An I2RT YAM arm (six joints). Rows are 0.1 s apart.
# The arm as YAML. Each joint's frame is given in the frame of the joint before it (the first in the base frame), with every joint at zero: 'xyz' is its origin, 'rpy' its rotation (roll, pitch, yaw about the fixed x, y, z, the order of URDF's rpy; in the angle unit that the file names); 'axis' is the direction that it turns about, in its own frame. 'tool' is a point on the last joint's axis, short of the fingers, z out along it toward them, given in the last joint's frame.
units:
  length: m
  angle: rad
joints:
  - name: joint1
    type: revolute
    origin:
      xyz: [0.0, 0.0, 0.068]
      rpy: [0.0, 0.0, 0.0]
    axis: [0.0, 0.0, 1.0]
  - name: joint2
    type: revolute
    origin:
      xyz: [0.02, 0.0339, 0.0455]
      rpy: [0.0, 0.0, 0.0]
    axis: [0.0, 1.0, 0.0]
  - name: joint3
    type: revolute
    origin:
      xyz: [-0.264, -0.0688, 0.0]
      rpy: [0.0, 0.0, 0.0]
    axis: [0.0, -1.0, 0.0]
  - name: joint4
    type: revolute
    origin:
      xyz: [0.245, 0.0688, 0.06]
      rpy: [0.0, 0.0, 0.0]
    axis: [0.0, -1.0, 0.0]
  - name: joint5
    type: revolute
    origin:
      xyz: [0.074, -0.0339, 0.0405]
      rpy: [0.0, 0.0, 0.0]
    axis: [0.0, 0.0, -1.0]
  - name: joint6
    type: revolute
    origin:
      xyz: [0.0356, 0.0, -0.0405]
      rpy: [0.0, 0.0, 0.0]
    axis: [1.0, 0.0, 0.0]
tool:
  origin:
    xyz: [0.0, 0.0, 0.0]
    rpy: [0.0, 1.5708, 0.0]
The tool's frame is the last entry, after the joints.
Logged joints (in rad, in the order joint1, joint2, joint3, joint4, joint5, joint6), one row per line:
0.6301 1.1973 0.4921 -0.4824 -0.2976 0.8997
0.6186 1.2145 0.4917 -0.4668 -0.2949 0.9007
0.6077 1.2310 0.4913 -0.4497 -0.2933 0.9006
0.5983 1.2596 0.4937 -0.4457 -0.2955 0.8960
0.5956 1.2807 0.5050 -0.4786 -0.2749 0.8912
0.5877 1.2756 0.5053 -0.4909 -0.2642 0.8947
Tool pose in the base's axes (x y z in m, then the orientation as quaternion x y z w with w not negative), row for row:
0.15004 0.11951 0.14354 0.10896 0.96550 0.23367 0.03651
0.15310 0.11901 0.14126 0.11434 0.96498 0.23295 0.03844
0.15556 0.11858 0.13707 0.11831 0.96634 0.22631 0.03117
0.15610 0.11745 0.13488 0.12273 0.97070 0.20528 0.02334
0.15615 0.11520 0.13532 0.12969 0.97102 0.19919 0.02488
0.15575 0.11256 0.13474 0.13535 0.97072 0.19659 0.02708
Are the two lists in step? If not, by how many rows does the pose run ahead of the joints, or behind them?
The pose runs 1 row ahead of the joints: the pose in row i belongs to the joints in row i + 1.
